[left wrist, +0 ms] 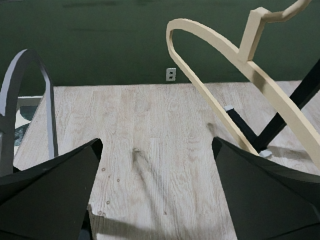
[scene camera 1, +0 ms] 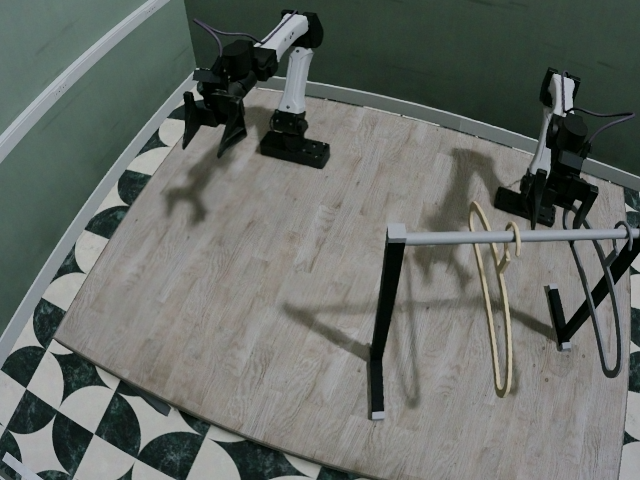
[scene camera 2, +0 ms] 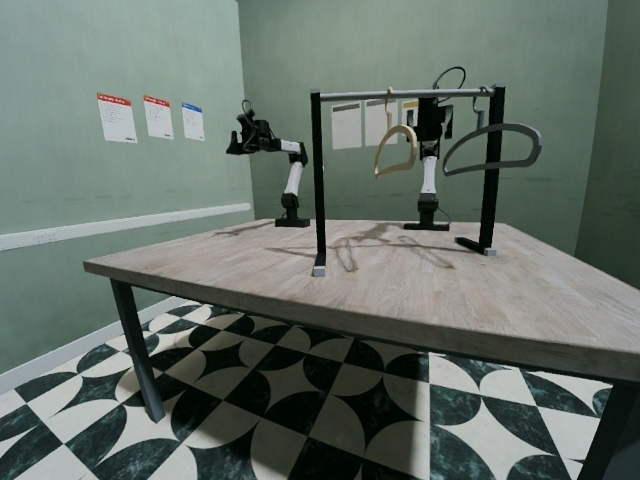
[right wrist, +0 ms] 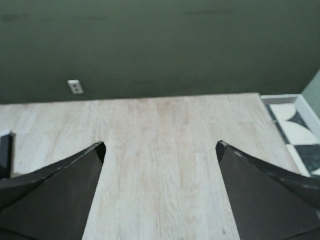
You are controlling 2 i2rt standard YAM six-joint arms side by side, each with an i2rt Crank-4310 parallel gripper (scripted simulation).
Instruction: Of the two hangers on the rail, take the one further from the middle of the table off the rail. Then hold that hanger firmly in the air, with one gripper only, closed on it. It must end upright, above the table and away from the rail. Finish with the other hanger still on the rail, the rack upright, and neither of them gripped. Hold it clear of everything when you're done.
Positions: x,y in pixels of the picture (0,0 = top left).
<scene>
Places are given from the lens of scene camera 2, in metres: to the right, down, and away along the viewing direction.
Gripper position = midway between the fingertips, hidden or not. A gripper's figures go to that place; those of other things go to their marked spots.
my left gripper (scene camera 2: 428,135): 0.32, -0.31, 0.68
my right gripper (scene camera 2: 234,150): -0.34, -0.36, 0.93
grey hanger (scene camera 2: 536,137): 0.42, -0.20, 0.43
</scene>
